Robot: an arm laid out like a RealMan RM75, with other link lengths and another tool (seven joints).
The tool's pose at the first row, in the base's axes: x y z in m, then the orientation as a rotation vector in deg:
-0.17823, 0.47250, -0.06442, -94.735, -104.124, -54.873
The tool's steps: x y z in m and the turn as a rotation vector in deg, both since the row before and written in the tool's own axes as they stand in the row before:
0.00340, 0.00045, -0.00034, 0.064, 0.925, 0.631
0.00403, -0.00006, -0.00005, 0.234, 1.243, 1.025
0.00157, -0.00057, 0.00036, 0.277, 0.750, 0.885
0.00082, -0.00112, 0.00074, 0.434, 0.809, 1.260
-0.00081, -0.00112, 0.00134, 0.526, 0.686, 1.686
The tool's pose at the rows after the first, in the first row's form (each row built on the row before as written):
-0.17829, 0.47440, -0.06155, -94.466, -102.907, -55.145
-0.17887, 0.47687, -0.05842, -94.138, -101.130, -55.268
-0.17958, 0.47811, -0.05748, -94.044, -99.827, -55.077
-0.18071, 0.47920, -0.05740, -94.068, -98.154, -54.590
-0.18167, 0.47983, -0.05895, -94.407, -96.170, -53.726

